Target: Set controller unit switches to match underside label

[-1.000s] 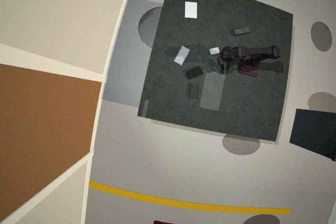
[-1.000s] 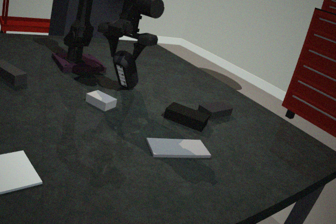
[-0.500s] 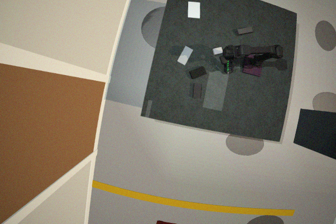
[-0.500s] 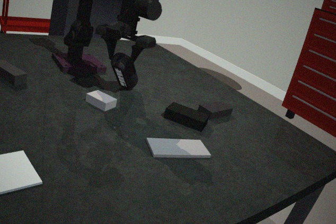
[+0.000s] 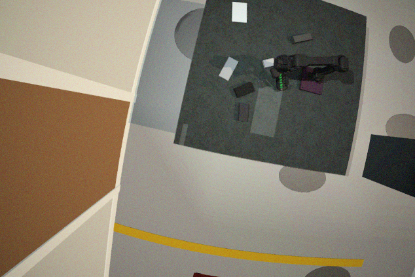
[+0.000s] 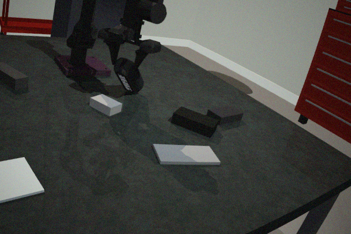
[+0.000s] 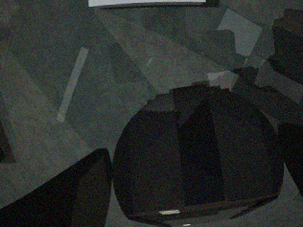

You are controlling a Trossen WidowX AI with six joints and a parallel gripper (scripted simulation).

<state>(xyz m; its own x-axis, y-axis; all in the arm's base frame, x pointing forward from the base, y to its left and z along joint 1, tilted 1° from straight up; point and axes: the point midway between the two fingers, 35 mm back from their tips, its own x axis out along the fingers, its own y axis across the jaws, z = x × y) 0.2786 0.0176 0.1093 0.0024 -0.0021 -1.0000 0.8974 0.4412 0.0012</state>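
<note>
My gripper tip is now 50 mm short of the light grey block, 70 mm to the left of it and 90 mm above it. From my gripper tip the other things lie so: dark block: 210 mm ahead, 130 mm to the left, 90 mm below; then dark grey block: 190 mm behind, 290 mm to the right, 80 mm below; then white sheet: 280 mm ahead, 440 mm to the right, 100 mm below.
</note>
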